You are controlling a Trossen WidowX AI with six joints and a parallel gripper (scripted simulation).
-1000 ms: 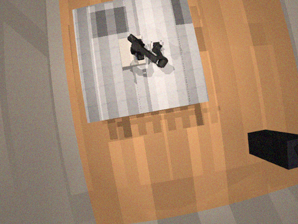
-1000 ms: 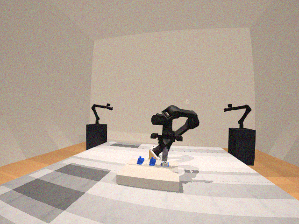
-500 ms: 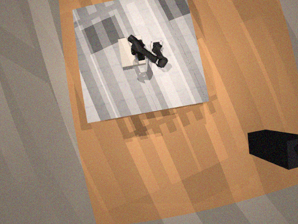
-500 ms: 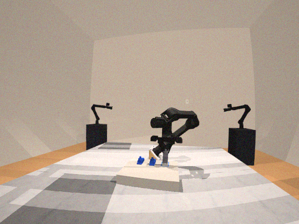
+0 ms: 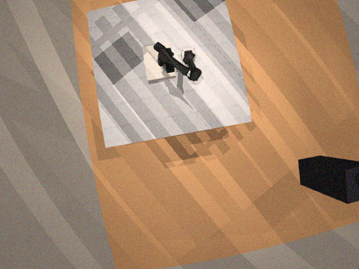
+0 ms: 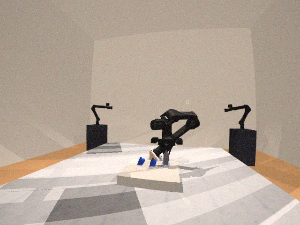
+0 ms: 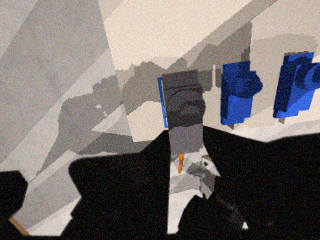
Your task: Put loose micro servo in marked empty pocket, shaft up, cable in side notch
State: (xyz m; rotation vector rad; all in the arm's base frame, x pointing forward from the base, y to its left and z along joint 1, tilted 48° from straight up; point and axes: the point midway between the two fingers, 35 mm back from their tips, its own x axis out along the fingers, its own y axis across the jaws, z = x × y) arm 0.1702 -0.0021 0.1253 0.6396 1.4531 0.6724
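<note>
Right now the cream deck is 13 cm ahead of my gripper tip, 7 cm to the right of it and 8 cm below it.
</note>
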